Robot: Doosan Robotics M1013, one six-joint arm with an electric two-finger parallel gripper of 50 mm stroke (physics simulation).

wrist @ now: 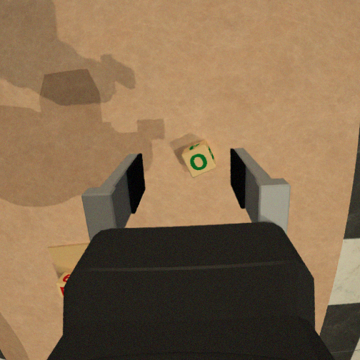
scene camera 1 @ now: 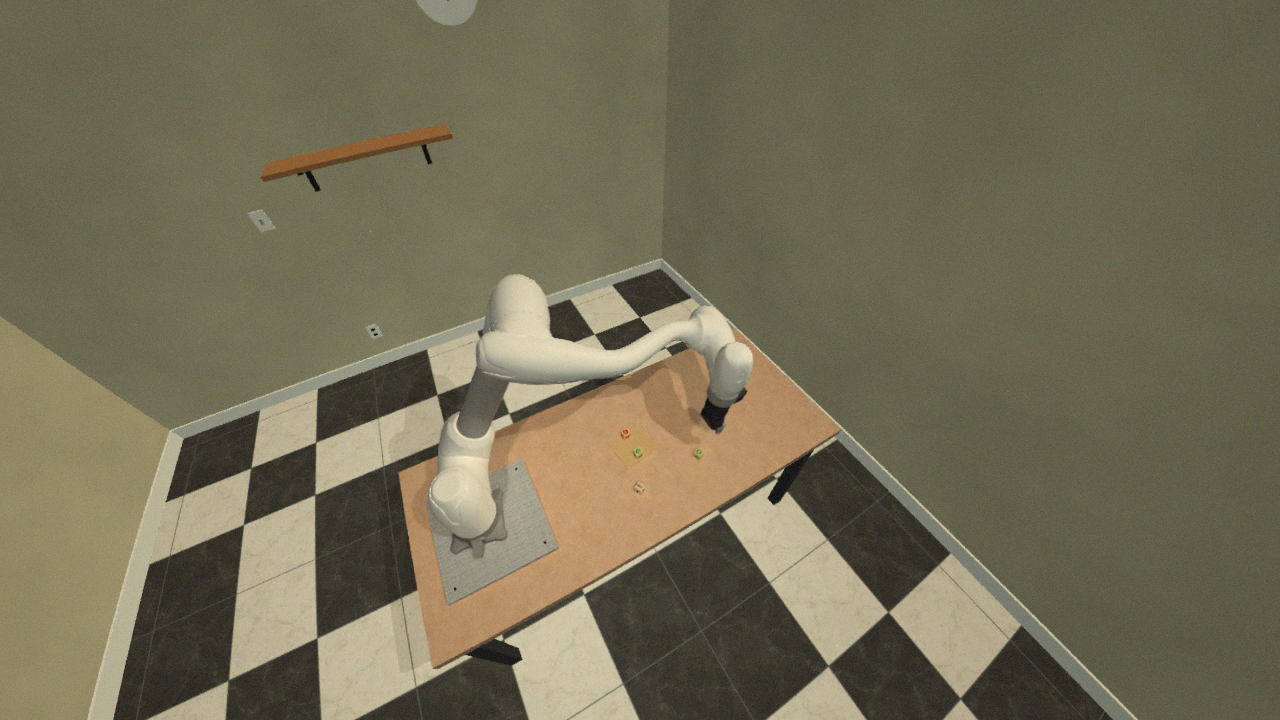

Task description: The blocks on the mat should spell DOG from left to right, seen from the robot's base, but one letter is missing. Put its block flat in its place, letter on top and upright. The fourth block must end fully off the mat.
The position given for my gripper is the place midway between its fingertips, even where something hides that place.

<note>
I see my gripper (wrist: 186,168) and a yellowish mat (wrist: 65,257).
</note>
